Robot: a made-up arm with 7 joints. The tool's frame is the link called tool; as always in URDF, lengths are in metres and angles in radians.
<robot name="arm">
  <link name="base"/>
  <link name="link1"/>
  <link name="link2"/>
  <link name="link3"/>
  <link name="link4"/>
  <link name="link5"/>
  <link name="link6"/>
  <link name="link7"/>
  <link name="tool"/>
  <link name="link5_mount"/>
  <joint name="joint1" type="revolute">
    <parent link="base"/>
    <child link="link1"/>
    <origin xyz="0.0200 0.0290 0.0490" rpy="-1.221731 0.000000 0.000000"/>
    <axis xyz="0 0 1"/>
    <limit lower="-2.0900" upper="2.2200"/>
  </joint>
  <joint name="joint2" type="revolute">
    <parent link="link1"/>
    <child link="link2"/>
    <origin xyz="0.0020 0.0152 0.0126" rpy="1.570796 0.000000 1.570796"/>
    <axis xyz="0 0 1"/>
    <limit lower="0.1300" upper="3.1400"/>
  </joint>
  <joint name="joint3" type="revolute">
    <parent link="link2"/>
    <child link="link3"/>
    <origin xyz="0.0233 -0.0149 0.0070" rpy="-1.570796 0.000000 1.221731"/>
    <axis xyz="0 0 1"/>
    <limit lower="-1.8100" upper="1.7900"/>
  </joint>
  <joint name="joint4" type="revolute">
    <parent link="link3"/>
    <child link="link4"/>
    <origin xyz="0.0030 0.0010 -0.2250" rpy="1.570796 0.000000 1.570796"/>
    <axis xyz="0 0 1"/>
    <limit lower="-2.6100" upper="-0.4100"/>
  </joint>
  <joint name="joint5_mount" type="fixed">
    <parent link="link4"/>
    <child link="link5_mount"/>
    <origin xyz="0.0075 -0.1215 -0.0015"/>
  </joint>
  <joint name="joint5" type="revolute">
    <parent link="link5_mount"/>
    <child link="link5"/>
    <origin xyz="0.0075 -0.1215 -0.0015" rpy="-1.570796 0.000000 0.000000"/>
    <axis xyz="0 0 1"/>
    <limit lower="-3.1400" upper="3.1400"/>
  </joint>
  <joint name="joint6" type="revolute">
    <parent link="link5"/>
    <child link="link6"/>
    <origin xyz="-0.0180 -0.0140 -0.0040" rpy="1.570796 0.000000 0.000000"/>
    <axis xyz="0 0 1"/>
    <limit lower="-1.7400" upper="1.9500"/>
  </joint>
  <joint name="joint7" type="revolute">
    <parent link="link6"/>
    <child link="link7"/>
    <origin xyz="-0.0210 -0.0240 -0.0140" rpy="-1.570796 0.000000 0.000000"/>
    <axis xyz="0 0 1"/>
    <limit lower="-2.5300" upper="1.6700"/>
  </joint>
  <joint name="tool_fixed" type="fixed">
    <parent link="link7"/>
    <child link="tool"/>
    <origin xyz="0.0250 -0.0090 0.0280" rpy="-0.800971 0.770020 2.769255"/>
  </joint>
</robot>
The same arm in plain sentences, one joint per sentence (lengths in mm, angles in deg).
The arm has seven revolute joints in a row. What follows holds with every joint at zero, and every direction is one of the base frame's. Joint 1 lies 20.0 mm along +x and 29.0 mm along +y and 49.0 mm along +z from the base frame's origin and turns about the direction (0, 0.9397, 0.342), from -119.75 to 127.20 deg. Joint 2 lies 2.0 mm along +x and 17.0 mm along +y and 10.0 mm along -z from joint 1 and turns about +x, from 7.45 to 179.91 deg. Joint 3 lies 7.0 mm along +x and 6.0 mm along -y and 27.0 mm along -z from joint 2 and turns about +z, from -103.71 to 102.56 deg. Joint 4 lies 1.0 mm along -x and 3.0 mm along +y and 225.0 mm along -z from joint 3 and turns about +y, from -149.54 to -23.49 deg. Joint 5 lies 15.0 mm along -x and 3.0 mm along -y and 243.0 mm along -z from joint 4 and turns about +z, from -179.91 to 179.91 deg. Joint 6 lies 18.0 mm along +x and 14.0 mm along +y and 4.0 mm along -z from joint 5 and turns about +y, from -99.69 to 111.73 deg. Joint 7 lies 21.0 mm along +x and 14.0 mm along -y and 24.0 mm along -z from joint 6 and turns about +z, from -144.96 to 95.68 deg. The tool frame, which is the frame that the pose is given for, lies 25.0 mm along -x and 9.0 mm along +y and 28.0 mm along +z from joint 7; its axes are the base frame's turned by roll -45.89, pitch 44.12 and yaw -21.33 deg (as in URDF: about the fixed x, then y, then z).
